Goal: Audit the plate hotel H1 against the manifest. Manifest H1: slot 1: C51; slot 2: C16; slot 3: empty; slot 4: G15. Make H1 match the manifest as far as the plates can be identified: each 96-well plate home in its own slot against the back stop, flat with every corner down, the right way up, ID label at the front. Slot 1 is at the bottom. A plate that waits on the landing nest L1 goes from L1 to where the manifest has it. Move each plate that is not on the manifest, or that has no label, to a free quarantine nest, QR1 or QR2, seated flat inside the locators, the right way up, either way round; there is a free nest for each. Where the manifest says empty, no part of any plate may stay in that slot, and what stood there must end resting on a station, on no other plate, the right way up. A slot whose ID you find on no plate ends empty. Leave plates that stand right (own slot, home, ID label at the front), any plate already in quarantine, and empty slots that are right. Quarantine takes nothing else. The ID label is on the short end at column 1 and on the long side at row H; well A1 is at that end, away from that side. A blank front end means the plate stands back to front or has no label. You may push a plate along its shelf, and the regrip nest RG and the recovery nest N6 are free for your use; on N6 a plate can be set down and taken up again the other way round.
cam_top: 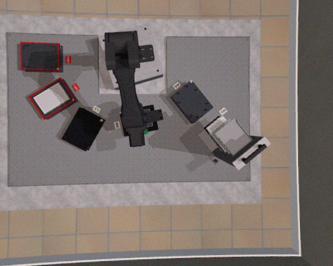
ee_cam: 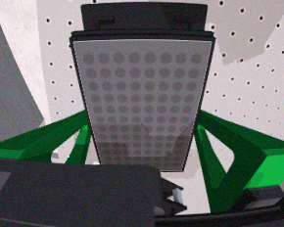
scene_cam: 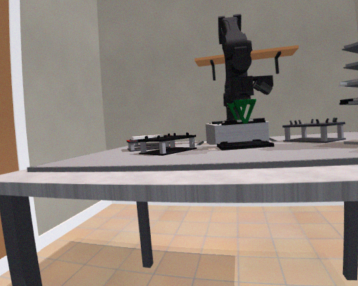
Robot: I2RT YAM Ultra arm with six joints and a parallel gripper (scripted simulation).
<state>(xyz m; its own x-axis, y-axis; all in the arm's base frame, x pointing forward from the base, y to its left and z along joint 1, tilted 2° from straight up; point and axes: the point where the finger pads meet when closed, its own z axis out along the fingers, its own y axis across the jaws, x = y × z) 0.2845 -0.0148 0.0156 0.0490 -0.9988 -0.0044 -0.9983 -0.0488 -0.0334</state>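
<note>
The regrip nest RG lies 26 cm to the left of my hand, 5 cm behind it and 3 cm below it. From my hand the other things lie so: recovery nest N6: 8 cm below; then landing nest L1: 25 cm to the right, 4 cm below; then white plate: 36 cm to the right, 15 cm behind, 4 cm below.
</note>
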